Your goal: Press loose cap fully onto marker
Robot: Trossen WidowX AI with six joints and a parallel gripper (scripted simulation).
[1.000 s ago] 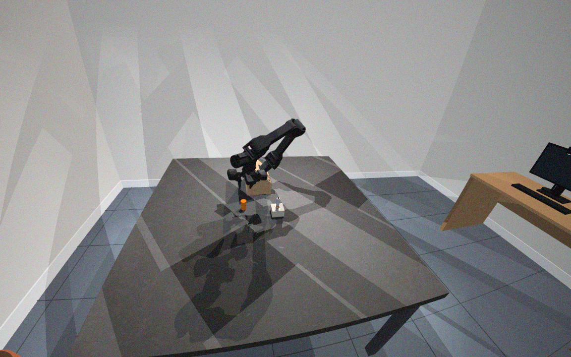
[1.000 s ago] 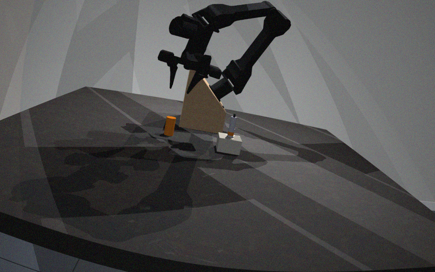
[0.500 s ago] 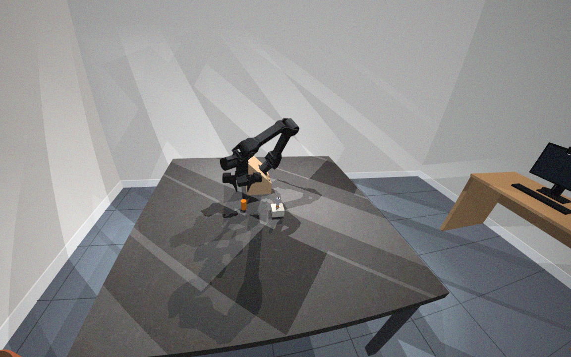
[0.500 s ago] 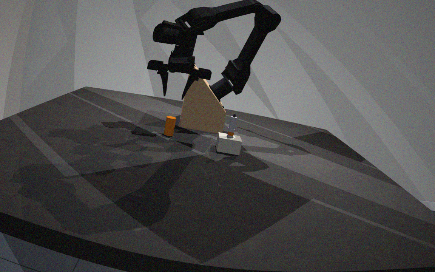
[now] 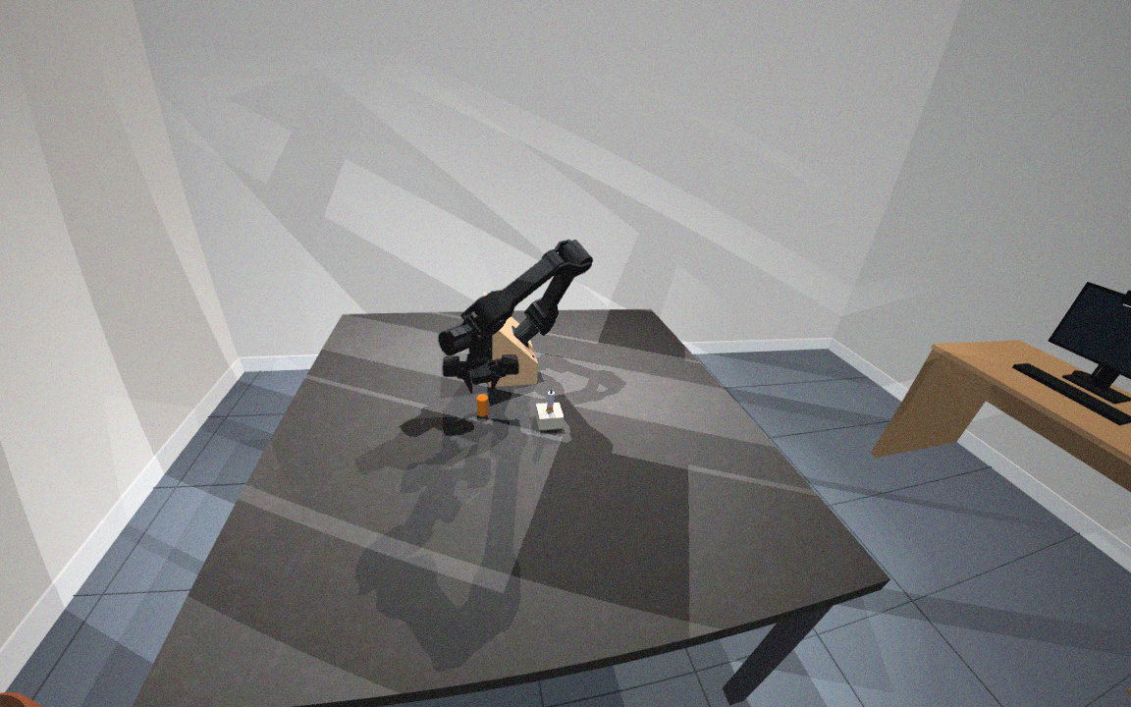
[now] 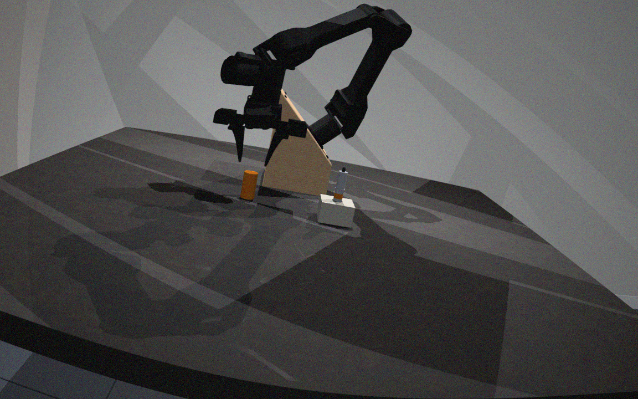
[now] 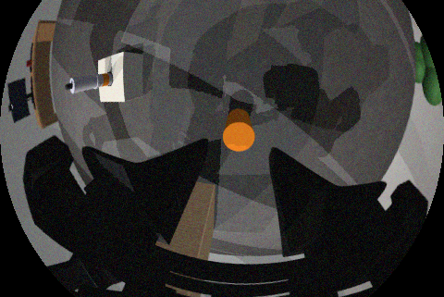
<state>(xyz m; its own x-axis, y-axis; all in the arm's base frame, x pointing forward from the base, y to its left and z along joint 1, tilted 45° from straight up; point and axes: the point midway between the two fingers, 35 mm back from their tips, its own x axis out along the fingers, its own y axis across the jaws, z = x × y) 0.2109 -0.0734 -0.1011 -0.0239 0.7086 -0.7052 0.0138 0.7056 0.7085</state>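
The orange cap is 4 cm below my gripper tip. The rest, counted from my gripper tip: white holder block (6 cm ahead, 17 cm to the left, 5 cm below).
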